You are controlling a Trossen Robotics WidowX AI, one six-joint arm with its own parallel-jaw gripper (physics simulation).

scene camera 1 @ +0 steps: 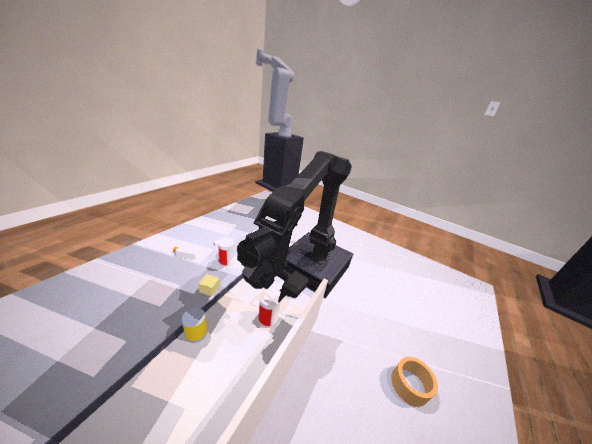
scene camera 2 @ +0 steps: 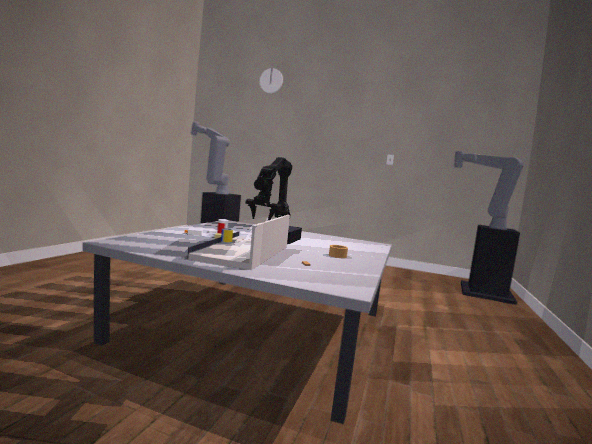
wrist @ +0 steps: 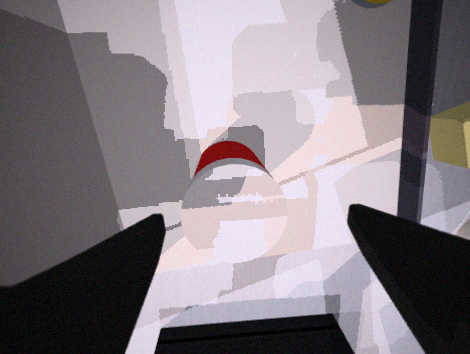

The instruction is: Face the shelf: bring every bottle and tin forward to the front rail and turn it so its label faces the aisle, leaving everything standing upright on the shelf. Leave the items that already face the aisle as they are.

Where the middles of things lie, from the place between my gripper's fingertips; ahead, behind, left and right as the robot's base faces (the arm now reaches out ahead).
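My hand is 60 mm above the white back panel (scene camera 1: 250,413), 150 mm short of it and 150 mm to the right of it. The shelf (scene camera 1: 202,385) is 140 mm below my hand, 170 mm ahead of it and 10 mm to the left of it. As for the yellow block (wrist: 442,126), it is 120 mm below my hand, 40 mm ahead of it and 230 mm to the right of it. The dark front rail (wrist: 424,32) is 120 mm below my hand too, 200 mm ahead of it and 120 mm to the right of it.
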